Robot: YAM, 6 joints.
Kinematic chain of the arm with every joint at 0, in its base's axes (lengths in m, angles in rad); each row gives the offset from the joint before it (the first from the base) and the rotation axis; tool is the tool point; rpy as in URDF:
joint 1: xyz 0 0 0.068 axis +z
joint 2: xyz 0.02 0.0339 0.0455 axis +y
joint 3: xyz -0.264 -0.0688 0 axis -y
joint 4: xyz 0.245 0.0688 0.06 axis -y
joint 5: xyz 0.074 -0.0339 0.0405 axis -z
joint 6: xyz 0.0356 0 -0.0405 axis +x
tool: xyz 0 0 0 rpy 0 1.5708 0
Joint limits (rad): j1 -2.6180..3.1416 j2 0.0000..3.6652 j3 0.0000..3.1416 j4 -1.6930..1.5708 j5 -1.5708..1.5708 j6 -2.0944..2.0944
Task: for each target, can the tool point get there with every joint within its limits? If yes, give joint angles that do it. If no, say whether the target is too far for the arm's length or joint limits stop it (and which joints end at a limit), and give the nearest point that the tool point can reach.
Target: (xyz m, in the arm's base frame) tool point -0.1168 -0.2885 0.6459
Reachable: yes | joints -2.0574 2.0826 2.8973 0.3477 -1.0965 -0.2182
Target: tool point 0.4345 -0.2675 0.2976
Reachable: yes | joints -0.4840 2.6025 2.8591 -1.3103 1.3311 0.2009
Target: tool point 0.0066 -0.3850 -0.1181
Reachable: yes | joints -1.4790 2.8066 1.4779 -0.2664 0.9403 -1.7460
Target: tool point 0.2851 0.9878 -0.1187
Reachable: no: too far | nearest point 0.1747 0.6052 -0.0270 | short by 0.409 m
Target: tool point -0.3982 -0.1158 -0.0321
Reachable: no: joint limits stop it (at a limit: joint 1) | nearest point -0.3666 -0.1705 -0.0321 | short by 0.063 m
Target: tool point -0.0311 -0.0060 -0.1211
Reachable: yes | joints -1.8555 3.3317 0.7860 -0.6217 0.9149 0.8164
